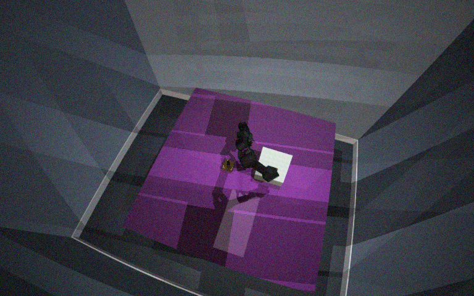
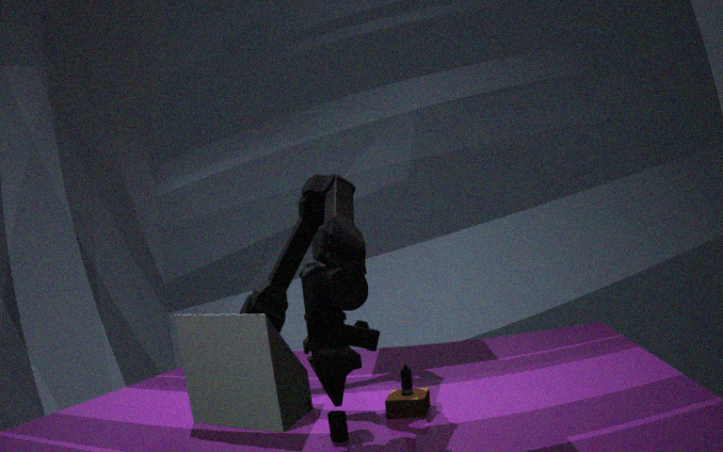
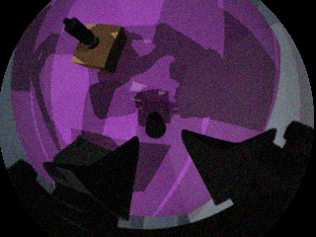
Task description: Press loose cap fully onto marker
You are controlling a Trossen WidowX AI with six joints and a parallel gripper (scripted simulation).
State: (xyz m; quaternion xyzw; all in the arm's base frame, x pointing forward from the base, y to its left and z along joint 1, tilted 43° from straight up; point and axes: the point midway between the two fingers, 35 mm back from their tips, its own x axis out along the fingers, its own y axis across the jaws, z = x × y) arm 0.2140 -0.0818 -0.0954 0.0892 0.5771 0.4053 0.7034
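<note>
The dark cap is 50 mm below my gripper tip. The rest, counted from my gripper tip: orange holder block: 140 mm to the left, 90 mm ahead, 50 mm below.
</note>
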